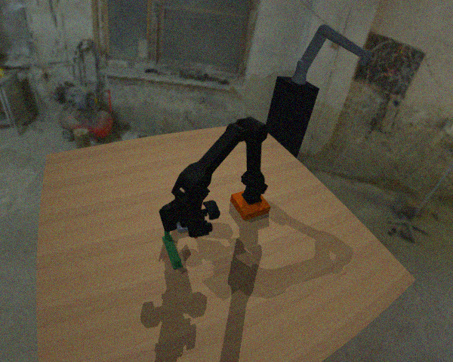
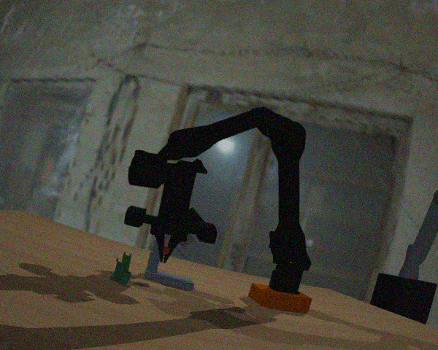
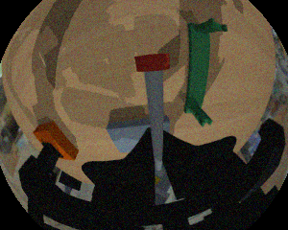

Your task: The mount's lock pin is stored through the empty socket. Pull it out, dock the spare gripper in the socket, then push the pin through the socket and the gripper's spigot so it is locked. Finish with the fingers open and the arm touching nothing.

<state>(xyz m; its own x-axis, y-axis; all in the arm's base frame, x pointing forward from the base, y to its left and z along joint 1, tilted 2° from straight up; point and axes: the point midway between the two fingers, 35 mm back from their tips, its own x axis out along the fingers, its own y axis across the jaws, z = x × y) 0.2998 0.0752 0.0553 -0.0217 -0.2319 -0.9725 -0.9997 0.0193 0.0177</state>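
My gripper tip is now 1 cm past the socket and 6 cm to the left of it. Round my gripper tip: green holder 8 cm ahead, 5 cm to the left, 3 cm below; then spare gripper 3 cm behind, 6 cm to the right, 7 cm above.
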